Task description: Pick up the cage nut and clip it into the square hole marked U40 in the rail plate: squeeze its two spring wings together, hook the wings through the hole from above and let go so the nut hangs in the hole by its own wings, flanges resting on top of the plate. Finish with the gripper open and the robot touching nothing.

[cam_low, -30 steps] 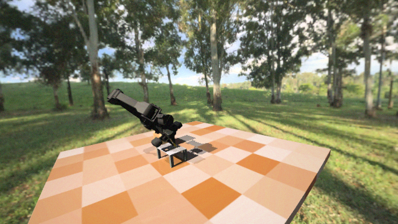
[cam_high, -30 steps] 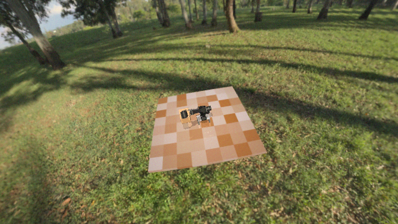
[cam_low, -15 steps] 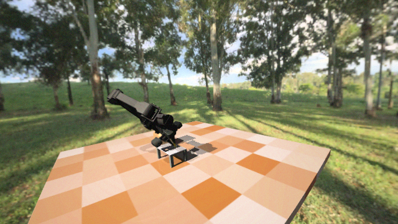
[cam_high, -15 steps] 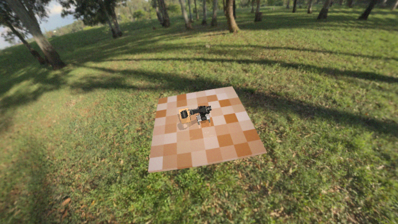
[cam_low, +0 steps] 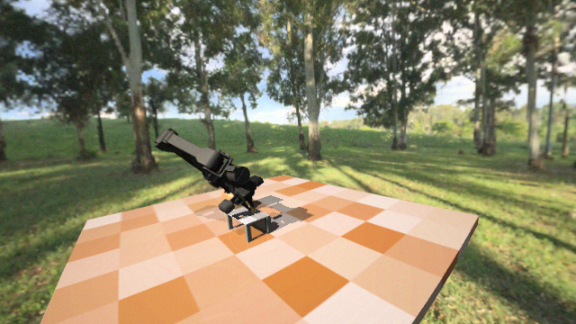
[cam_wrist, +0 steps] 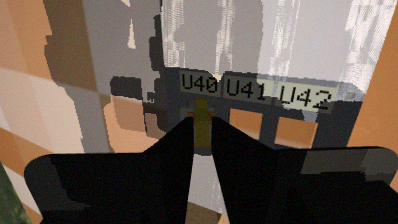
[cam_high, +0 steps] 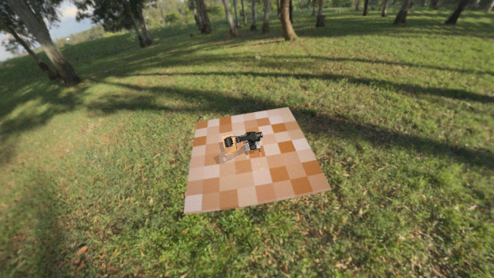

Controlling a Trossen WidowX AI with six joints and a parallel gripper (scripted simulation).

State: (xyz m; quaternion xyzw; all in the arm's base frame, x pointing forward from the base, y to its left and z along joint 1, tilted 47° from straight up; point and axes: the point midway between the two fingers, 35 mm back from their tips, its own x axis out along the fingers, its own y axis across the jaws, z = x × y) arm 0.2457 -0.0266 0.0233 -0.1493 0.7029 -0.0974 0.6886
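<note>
Right now the cage nut is 10 mm below my gripper tip.
</note>
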